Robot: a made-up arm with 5 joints.
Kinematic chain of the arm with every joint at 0, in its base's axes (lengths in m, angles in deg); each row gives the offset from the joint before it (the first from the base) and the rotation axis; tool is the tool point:
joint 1: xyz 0 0 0.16 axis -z
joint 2: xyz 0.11 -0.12 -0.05 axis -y
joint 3: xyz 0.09 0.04 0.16 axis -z
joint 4: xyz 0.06 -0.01 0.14 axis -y
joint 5: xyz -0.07 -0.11 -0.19 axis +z
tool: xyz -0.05 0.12 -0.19
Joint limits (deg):
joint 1: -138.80..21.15
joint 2: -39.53..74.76
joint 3: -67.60..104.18
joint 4: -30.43..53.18
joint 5: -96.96..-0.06
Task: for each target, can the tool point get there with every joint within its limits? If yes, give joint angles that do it. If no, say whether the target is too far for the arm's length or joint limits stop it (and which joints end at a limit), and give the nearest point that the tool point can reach.
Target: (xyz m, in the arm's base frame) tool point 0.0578 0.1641 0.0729
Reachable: yes | joints -80.60 22.45 49.71 -18.10 -49.53
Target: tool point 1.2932 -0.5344 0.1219
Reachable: no: too far | nearest point 0.5868 -0.2425 0.1148 | short by 0.764 m
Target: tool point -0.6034 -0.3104 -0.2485
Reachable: no: joint limits stop it (at a limit: joint 1, joint 2, joint 3, joint 4) | nearest point -0.4165 0.0311 0.0133 | short by 0.469 m
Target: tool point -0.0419 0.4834 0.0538
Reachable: yes | joints -98.04 -8.03 -9.05 44.56 -33.06
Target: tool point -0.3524 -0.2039 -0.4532
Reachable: no: joint limits stop it (at a limit: joint 1, joint 2, joint 5) | nearest point -0.3120 0.0590 -0.0646 | short by 0.471 m
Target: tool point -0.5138 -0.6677 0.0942
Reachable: no: joint limits stop it (at a limit: joint 1, joint 2, joint 4, joint 5) | nearest point -0.1765 -0.4380 0.1252 | short by 0.409 m
